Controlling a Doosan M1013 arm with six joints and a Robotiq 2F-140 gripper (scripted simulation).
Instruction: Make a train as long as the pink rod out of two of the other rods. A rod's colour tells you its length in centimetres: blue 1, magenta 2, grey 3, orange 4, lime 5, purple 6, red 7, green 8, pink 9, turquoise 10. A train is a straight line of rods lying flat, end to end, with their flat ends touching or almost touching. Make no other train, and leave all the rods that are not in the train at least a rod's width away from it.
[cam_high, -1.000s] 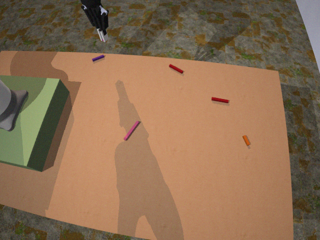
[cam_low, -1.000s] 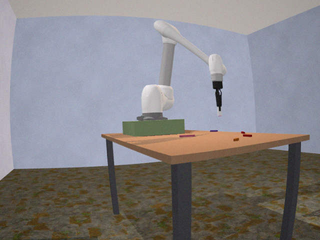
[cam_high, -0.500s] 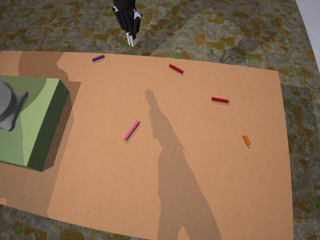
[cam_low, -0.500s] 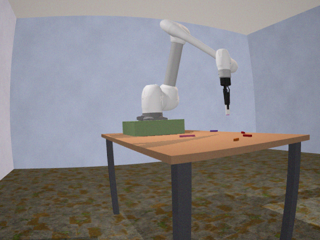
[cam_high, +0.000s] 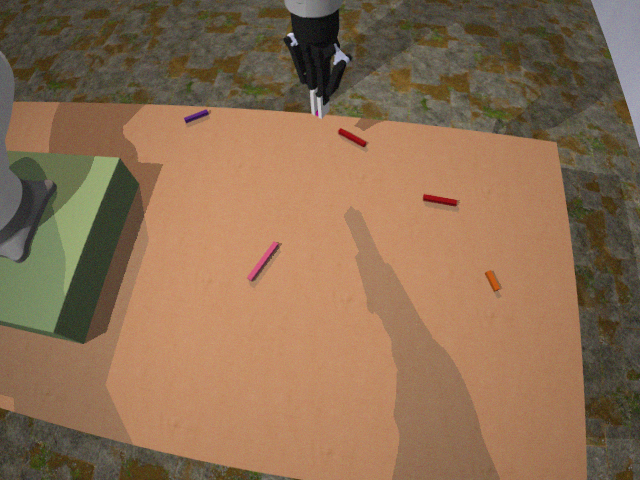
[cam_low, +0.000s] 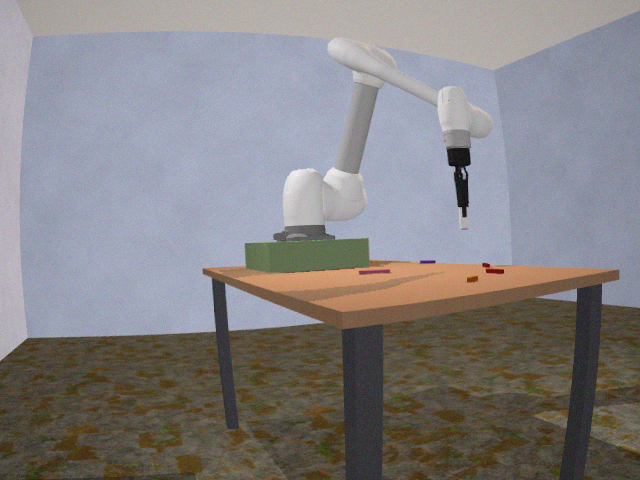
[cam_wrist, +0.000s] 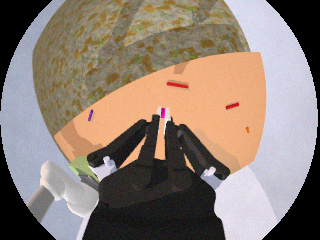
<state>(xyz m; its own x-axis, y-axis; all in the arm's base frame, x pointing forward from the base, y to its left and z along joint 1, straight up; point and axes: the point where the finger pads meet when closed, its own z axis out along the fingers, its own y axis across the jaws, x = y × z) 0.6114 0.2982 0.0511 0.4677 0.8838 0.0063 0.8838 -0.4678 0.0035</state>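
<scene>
The orange rod is 370 mm ahead of my hand, 270 mm to the right of it and 150 mm below it. From my hand the other things lie so: purple rod: 320 mm behind, 150 mm below, 70 mm to the left; then magenta rod: 30 mm below; then pink rod: 280 mm to the right, 150 mm below, 80 mm behind.
</scene>
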